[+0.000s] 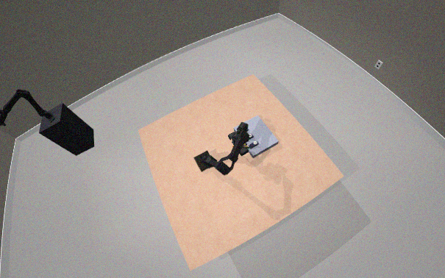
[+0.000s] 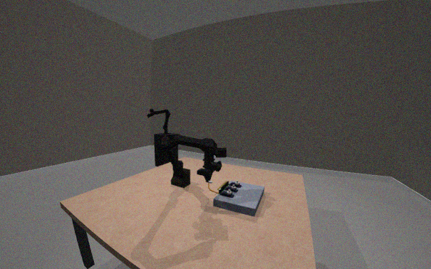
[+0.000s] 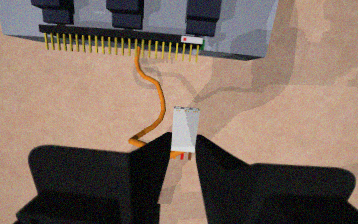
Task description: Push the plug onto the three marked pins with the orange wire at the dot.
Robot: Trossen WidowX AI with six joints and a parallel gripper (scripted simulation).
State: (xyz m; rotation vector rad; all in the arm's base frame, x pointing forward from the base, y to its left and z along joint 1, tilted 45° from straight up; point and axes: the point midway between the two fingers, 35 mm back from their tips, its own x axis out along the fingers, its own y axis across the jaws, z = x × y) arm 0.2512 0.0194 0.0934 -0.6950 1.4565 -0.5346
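The white band is 80 mm ahead of my gripper tip, 30 mm below it and 10 mm to the left of it. Round my gripper tip: grey printed holder (230 mm ahead, 80 mm to the left, 80 mm below).
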